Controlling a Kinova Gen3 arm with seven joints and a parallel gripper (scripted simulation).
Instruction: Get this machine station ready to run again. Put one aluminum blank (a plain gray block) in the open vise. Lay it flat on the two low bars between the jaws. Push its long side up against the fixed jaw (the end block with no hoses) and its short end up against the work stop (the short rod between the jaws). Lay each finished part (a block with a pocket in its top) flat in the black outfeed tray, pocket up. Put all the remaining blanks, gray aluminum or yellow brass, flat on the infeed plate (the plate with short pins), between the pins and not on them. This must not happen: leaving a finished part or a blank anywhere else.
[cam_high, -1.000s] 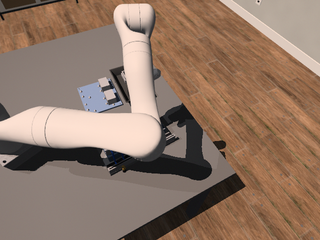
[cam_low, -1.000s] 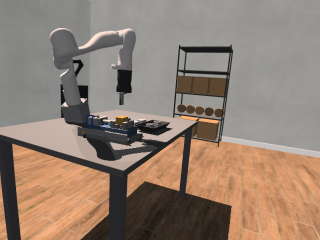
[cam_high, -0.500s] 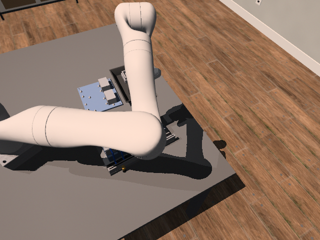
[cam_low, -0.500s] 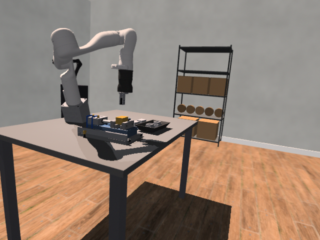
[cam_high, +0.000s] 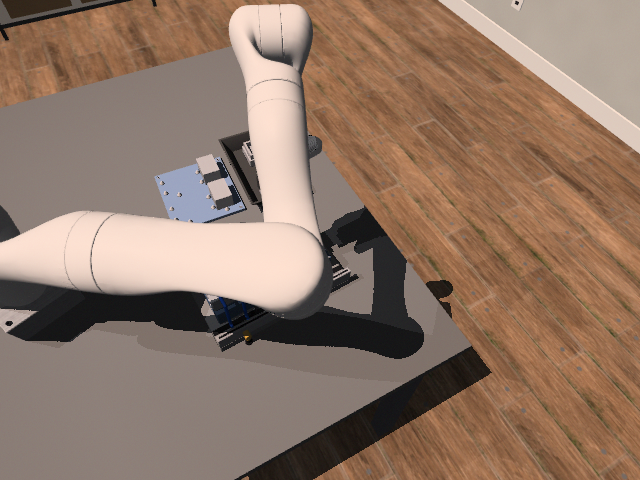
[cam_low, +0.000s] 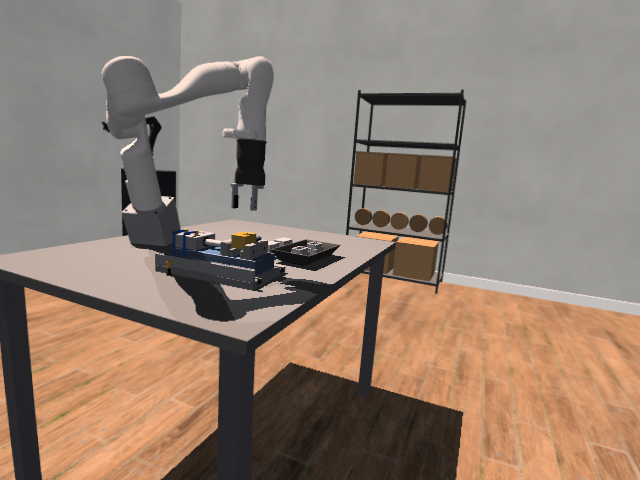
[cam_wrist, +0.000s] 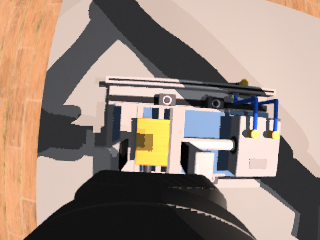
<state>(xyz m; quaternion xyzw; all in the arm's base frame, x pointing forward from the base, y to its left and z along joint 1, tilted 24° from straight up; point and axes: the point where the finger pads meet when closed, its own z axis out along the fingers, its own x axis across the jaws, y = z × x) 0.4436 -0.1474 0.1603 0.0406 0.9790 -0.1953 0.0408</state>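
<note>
Now: hand 10 cm above the yellow brass blank. From my hand the other things lie so: vise 6 cm behind, 1 cm to the left, 16 cm below; fixed jaw 4 cm ahead, 12 cm below; infeed plate 5 cm behind, 31 cm to the left, 20 cm below.
</note>
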